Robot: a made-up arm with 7 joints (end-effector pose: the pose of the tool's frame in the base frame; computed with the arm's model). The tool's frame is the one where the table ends.
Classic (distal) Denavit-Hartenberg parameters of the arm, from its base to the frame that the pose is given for. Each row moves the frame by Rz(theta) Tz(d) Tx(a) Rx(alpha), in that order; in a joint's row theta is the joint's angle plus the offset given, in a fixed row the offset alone. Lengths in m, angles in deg.
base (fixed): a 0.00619  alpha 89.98  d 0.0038  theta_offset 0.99
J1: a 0.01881  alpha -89.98  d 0.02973  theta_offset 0
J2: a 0.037  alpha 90  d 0.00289  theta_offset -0.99
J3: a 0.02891  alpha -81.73  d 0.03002  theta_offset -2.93
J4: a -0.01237  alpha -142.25  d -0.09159  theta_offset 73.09
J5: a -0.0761  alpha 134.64  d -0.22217  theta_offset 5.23
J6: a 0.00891  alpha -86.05  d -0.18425  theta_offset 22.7
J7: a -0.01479  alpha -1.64  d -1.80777  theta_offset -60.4
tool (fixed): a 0  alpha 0  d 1.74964  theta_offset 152.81
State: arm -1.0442 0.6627 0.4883 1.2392 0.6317 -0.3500 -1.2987
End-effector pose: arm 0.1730 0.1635 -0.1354 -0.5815 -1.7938 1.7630
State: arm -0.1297 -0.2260 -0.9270 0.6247 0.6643 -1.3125 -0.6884
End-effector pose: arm 0.0855 -0.2273 -0.2355 -1.0946 1.2837 1.7172
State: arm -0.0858 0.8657 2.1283 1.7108 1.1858 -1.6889 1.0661
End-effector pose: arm 0.0597 -0.1413 0.2169 -1.6393 -0.0511 0.1411
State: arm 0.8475 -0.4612 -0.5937 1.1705 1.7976 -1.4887 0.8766
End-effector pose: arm 0.0466 -0.2790 0.0292 -0.3442 2.0832 0.7368
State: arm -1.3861 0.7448 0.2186 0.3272 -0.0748 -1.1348 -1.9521
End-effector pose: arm 0.0500 0.0734 -0.3159 -0.0887 -0.2158 0.9452
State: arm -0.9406 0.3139 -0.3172 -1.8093 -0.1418 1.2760 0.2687
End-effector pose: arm -0.1126 -0.1536 -0.0496 0.2392 -0.2492 -2.7108
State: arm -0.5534 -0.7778 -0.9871 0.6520 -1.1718 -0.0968 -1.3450
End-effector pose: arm 0.1007 -0.0075 -0.1799 0.0079 -1.1761 0.3651
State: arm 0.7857 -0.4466 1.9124 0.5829 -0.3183 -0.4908 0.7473
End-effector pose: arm -0.1152 -0.0562 0.2985 -2.1786 1.4785 -1.6040
